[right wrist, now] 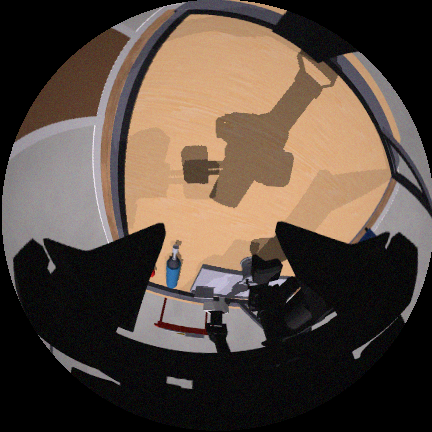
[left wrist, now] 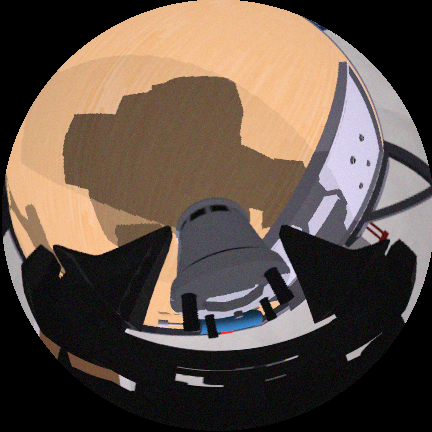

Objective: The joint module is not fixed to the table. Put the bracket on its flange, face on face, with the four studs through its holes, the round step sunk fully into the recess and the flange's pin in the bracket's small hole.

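Frame: origin at the left arm's base, x ahead, y up, z right, level; metres.
Seen in the pictures: left gripper, fingertip midpoint: [left wrist: 226, 230]; right gripper, fingertip midpoint: [right wrist: 221, 227]; left arm's base, link origin: [right wrist: 216, 311].
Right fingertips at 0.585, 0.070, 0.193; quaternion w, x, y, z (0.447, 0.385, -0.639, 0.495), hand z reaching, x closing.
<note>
Pixels of each thing's top centre, then the offset from my right fingertips to it, as dx, dy, dz. "spot": a spot on its surface instead.
- joint module, top centre: [left wrist: 242, 325] [right wrist: 254, 285] -0.263, -0.058, +0.013
- blue-handled screwdriver, surface spot: [left wrist: 232, 324] spot: -0.247, -0.100, -0.214
- small grey box, top centre: [right wrist: 215, 311] -0.586, -0.070, -0.194
The joint module [left wrist: 215, 245] [right wrist: 245, 266] is a grey cylinder with a wider flange. In the left wrist view it shows from its side, with its black studs towards the bottom of the view. My left gripper [left wrist: 226, 230] is open and empty, its fingers on either side of the module in that view; whether they touch it cannot be told. Black parts of the left gripper also show beside the module in the right wrist view. My right gripper [right wrist: 221, 227] is open and empty above the table, away from the module. I cannot make out the bracket in either view.
A pale plate [left wrist: 342, 120] [right wrist: 205, 277] with several small dark dots lies beside the module. A blue-handled screwdriver [left wrist: 232, 324] [right wrist: 172, 275] lies near the table edge. A small grey box [right wrist: 216, 304] on a black mount and a red frame [right wrist: 180, 328] are beyond that edge.
</note>
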